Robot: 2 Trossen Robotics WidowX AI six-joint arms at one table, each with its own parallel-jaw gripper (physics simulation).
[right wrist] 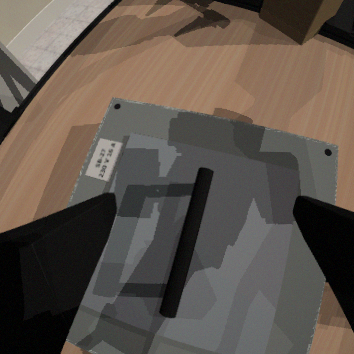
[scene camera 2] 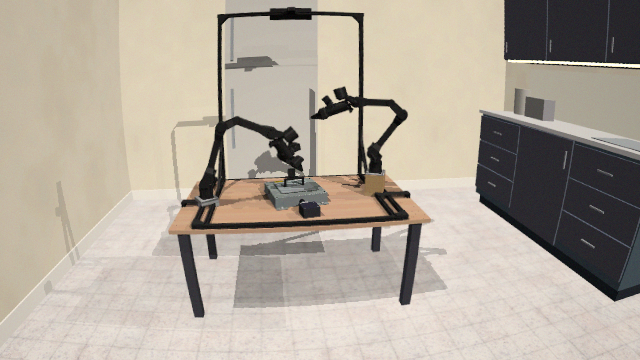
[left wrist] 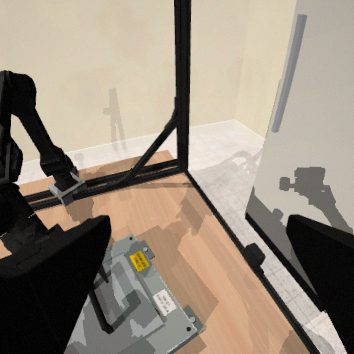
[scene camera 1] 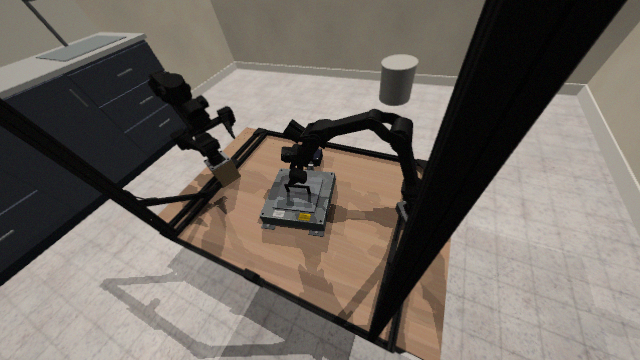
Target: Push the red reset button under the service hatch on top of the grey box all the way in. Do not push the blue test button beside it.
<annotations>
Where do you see a grey box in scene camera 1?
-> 316, 221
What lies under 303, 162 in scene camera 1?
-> The right gripper.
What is the left gripper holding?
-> Nothing.
</annotations>
